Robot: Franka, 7 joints.
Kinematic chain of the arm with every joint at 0, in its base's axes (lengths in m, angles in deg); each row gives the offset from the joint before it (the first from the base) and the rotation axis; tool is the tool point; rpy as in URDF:
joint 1: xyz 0 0 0.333 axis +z
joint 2: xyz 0 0 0 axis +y
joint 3: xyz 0 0 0.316 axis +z
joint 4: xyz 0.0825 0 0 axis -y
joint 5: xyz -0.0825 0 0.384 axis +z
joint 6: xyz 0 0 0 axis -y
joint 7: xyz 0.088 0 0 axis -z
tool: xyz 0 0 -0.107 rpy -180 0 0
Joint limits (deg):
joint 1: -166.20..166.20
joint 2: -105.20..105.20
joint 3: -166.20..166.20
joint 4: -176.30..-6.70
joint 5: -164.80..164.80
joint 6: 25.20..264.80
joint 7: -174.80..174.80
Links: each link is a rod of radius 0.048 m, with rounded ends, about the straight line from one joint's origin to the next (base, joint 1, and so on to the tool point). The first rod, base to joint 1, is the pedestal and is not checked.
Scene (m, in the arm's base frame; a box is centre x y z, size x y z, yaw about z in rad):
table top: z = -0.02
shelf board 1: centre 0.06 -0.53 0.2 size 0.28 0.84 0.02 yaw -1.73
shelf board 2: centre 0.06 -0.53 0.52 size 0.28 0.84 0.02 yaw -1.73
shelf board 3: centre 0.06 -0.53 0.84 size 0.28 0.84 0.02 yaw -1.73
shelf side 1: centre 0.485 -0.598 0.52 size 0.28 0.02 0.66 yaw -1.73
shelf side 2: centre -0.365 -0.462 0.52 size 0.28 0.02 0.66 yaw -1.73
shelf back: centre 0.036 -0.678 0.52 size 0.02 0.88 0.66 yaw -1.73
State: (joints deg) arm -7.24 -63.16 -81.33 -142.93 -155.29 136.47 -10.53
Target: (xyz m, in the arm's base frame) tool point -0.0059 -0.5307 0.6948
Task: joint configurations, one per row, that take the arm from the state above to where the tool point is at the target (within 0.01 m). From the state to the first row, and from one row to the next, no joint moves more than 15 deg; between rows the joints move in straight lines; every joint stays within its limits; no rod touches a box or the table.
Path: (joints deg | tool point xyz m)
1: -1.11 -56.64 -72.71 -153.75 -160.04 137.61 -23.39 | 0.1501 -0.3795 0.3666
2: 5.02 -50.11 -64.09 -164.57 -164.80 138.74 -36.25 | 0.2344 -0.2554 0.3290
3: -0.65 -62.38 -54.16 -157.90 -162.00 141.91 -27.68 | 0.2153 -0.2878 0.4526
4: -6.31 -74.64 -44.23 -151.23 -159.21 145.07 -19.10 | 0.1479 -0.2923 0.5817
5: -11.97 -86.91 -34.29 -144.56 -156.41 148.24 -10.53 | 0.0384 -0.2542 0.6948
6: -7.44 -76.72 -43.02 -133.71 -156.52 142.38 -10.53 | 0.0294 -0.3565 0.7029
7: -2.91 -66.54 -51.74 -122.85 -156.62 136.53 -10.53 | 0.0161 -0.4520 0.6981
8: 1.62 -56.36 -60.47 -112.00 -156.73 130.67 -10.53 | -0.0059 -0.5307 0.6948

